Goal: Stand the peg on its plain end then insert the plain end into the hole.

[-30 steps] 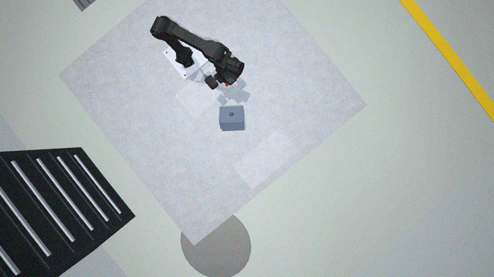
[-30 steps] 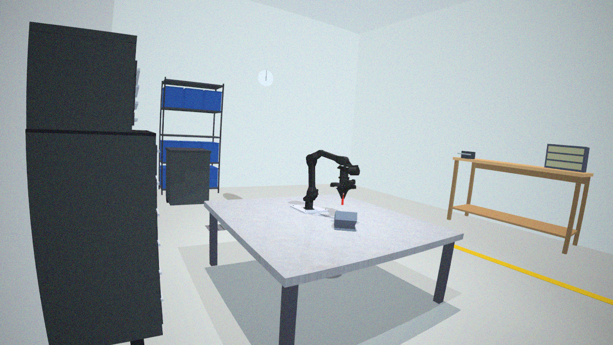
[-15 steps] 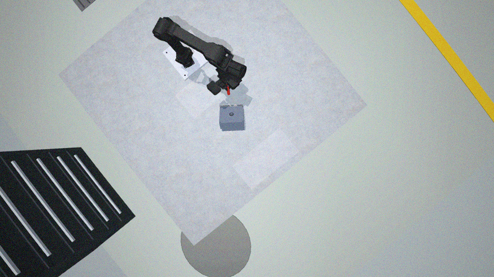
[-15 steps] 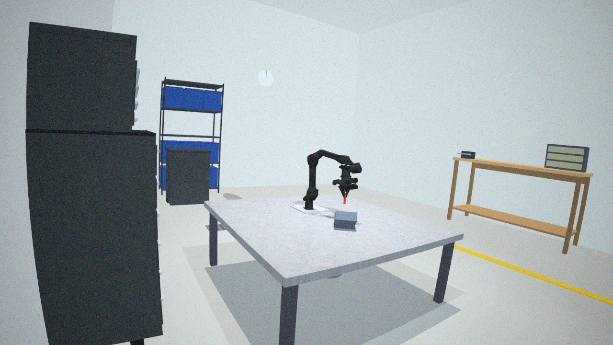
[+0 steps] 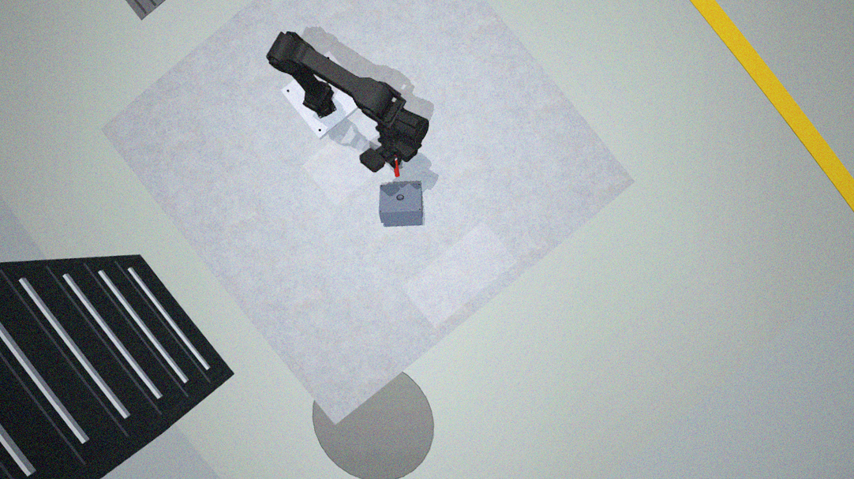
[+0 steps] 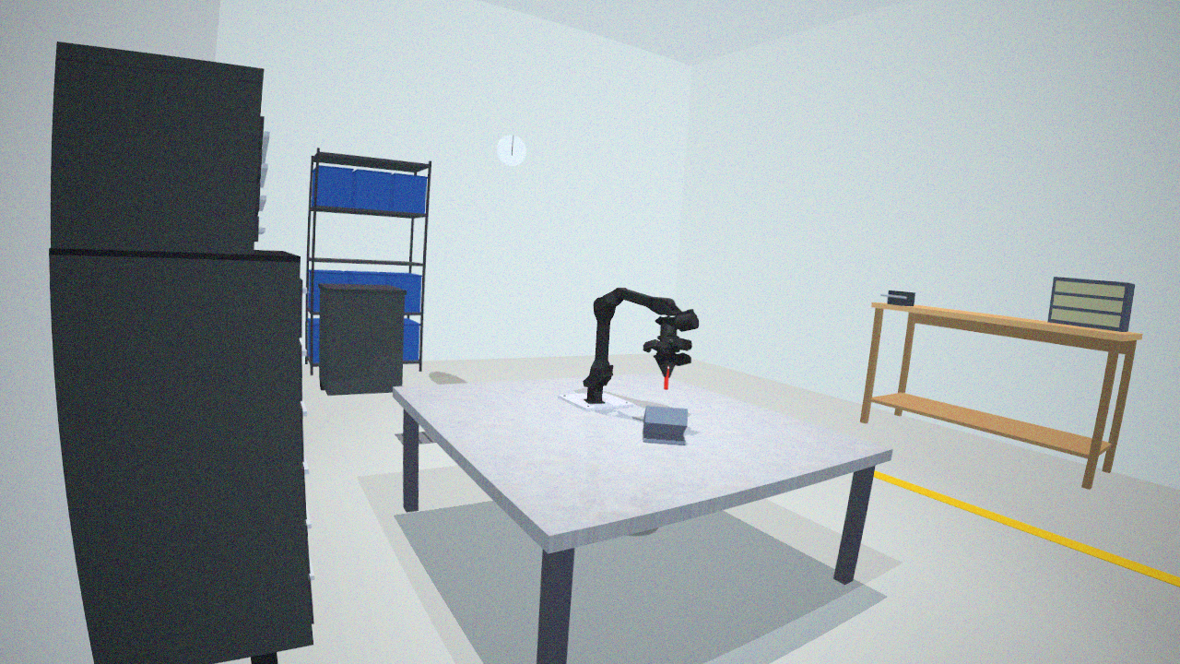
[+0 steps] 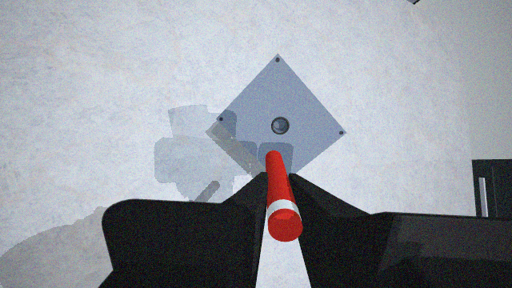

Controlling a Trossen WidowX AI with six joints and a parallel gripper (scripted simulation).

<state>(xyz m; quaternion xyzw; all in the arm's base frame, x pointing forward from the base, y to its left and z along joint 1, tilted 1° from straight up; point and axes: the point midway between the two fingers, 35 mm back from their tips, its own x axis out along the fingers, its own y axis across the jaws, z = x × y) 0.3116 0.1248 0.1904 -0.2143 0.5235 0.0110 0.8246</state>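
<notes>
My gripper tip is now 12 cm above the blue-grey sloped panel, 8 cm short of it and 4 cm to the left of it. Also, from my gripper tip: red peg (1 cm behind, 1 cm above).
</notes>
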